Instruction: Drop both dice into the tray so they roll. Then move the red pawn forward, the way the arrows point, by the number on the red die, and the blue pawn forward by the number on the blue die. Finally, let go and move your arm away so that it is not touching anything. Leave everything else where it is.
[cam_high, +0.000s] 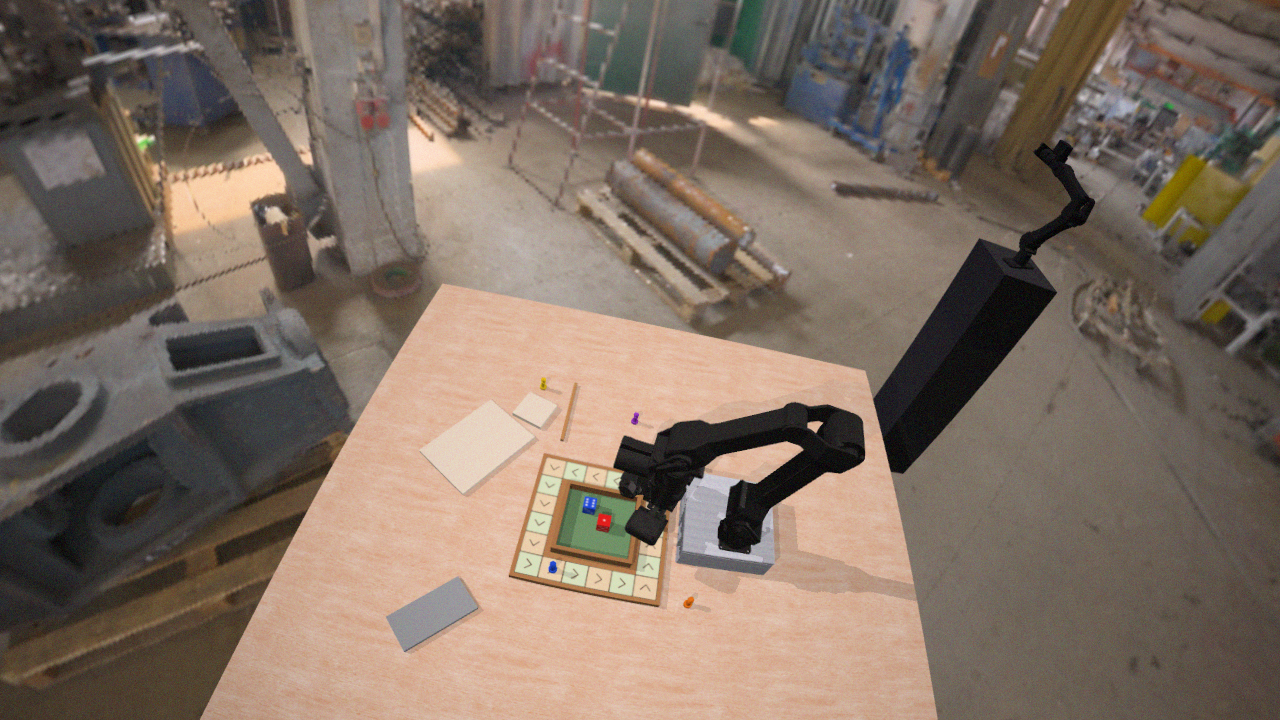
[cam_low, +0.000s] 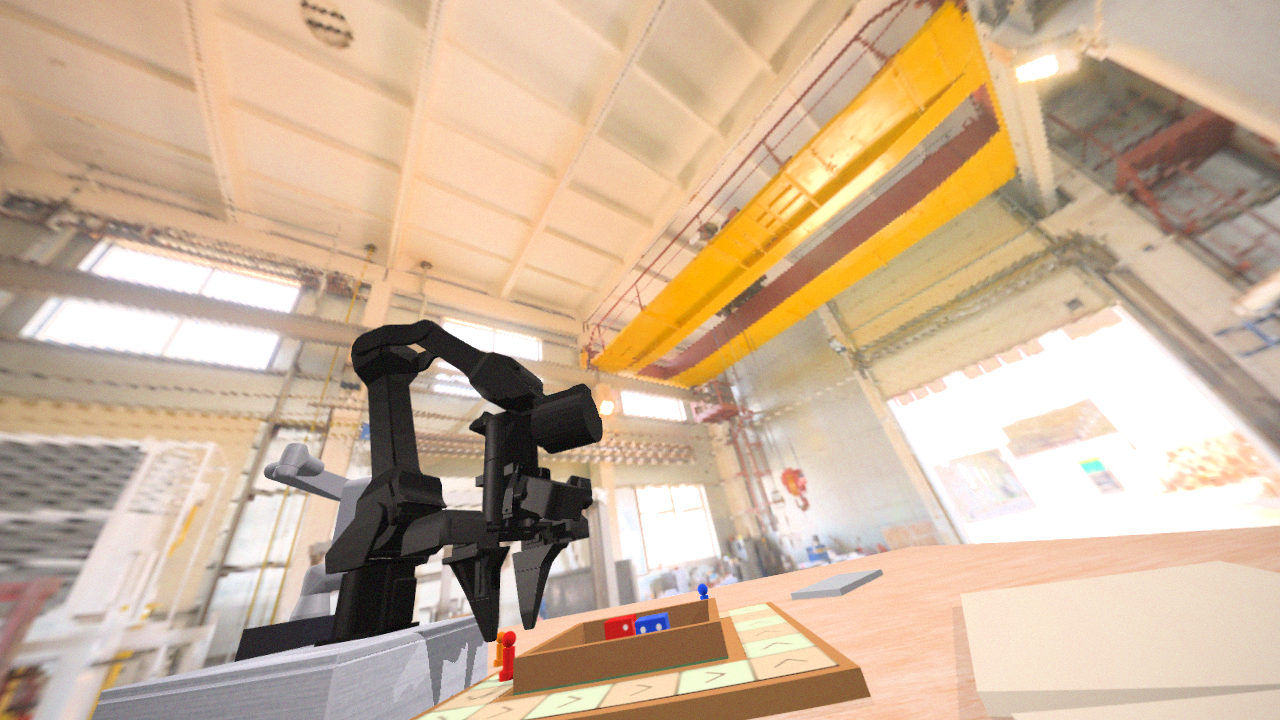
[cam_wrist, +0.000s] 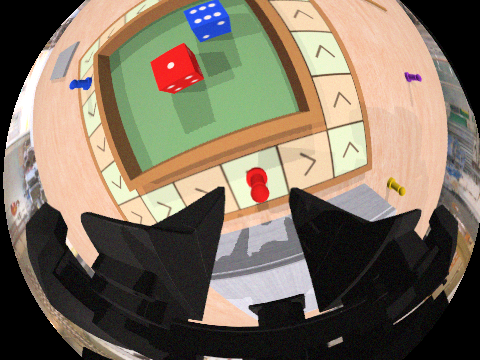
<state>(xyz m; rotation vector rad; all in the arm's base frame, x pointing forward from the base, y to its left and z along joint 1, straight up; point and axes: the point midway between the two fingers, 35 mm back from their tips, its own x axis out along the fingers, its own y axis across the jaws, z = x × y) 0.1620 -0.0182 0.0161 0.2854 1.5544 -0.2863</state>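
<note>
My gripper tip is 2 cm above the red pawn. The rest, counted from my gripper tip: blue pawn 17 cm ahead, 14 cm to the left, 2 cm below; then orange pawn 9 cm behind, 15 cm to the left, 3 cm below; then green tray 11 cm ahead, 2 cm to the left, 4 cm below.
</note>
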